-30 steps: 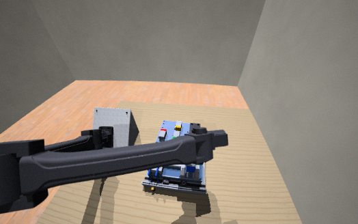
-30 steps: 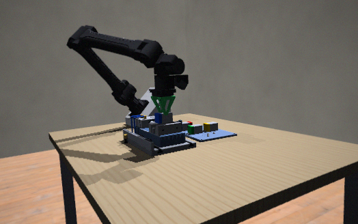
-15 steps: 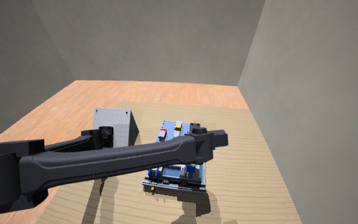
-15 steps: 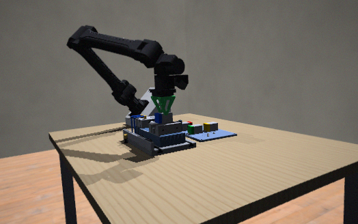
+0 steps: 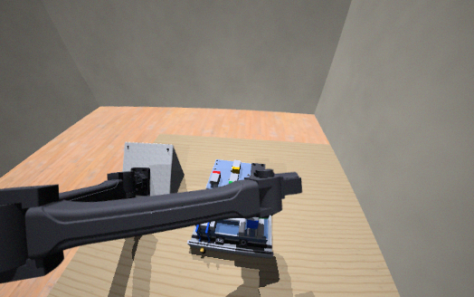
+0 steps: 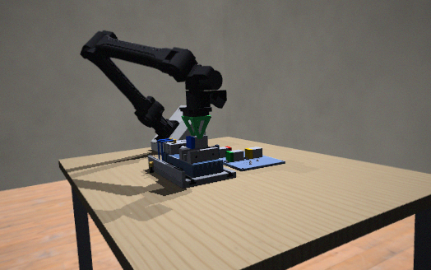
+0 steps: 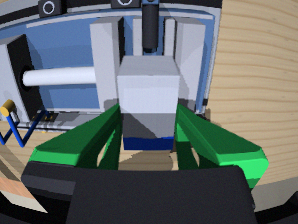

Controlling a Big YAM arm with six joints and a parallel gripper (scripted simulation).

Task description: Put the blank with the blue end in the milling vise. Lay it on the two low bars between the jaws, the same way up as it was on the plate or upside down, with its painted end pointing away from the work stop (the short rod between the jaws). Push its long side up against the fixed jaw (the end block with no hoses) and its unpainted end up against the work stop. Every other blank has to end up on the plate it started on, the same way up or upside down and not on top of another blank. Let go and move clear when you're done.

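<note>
Right now my hand is 20 mm above the blue-ended blank. From my hand the other things lie so: dark work stop rod (50 mm to the left, 50 mm below); then green-ended blank (210 mm to the left, 110 mm below, 80 mm behind); then vise (100 mm below, 70 mm behind, 10 mm to the left).
</note>
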